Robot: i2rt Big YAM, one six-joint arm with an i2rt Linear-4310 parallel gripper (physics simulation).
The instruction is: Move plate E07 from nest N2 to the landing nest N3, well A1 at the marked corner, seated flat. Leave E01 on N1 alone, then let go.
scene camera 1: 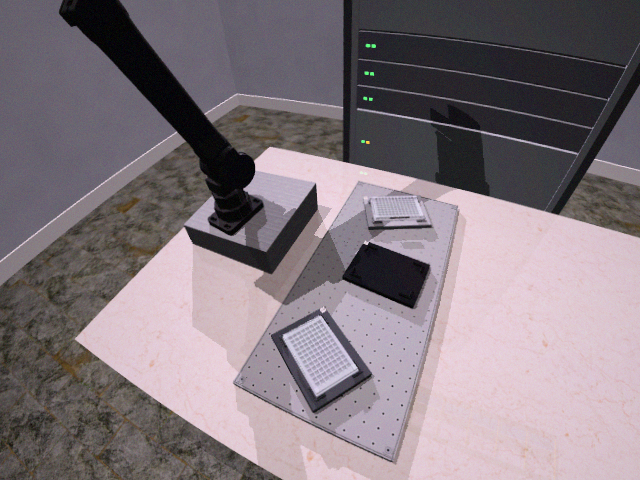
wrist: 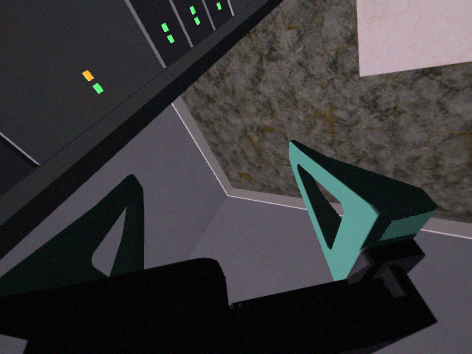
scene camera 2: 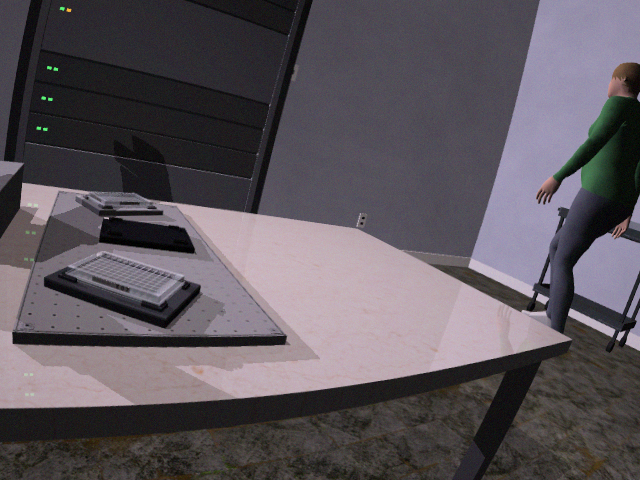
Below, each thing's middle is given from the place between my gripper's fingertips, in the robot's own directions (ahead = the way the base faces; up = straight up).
My gripper is now 37 cm short of the black nest (scene camera 1: 397, 277), 32 cm to the left of it and 58 cm above it.
